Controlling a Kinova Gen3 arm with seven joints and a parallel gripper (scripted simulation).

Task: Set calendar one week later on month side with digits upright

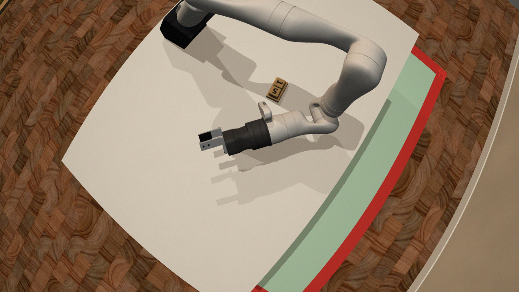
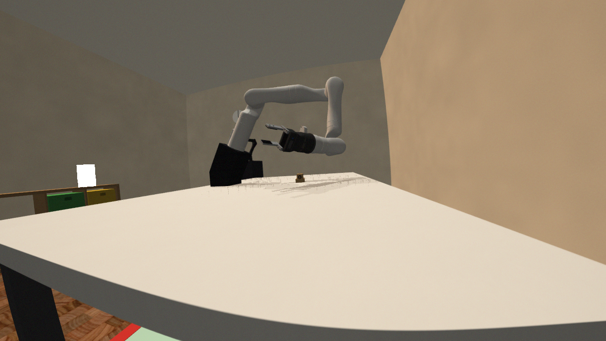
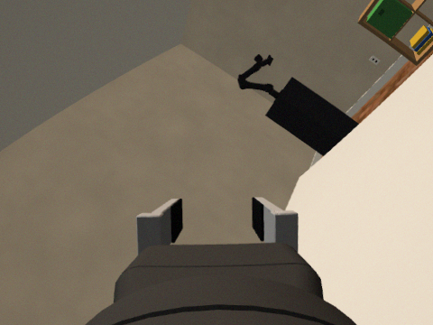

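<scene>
The wooden tray is 2 cm behind my hand, 28 cm to the left of it and 18 cm below it.
</scene>
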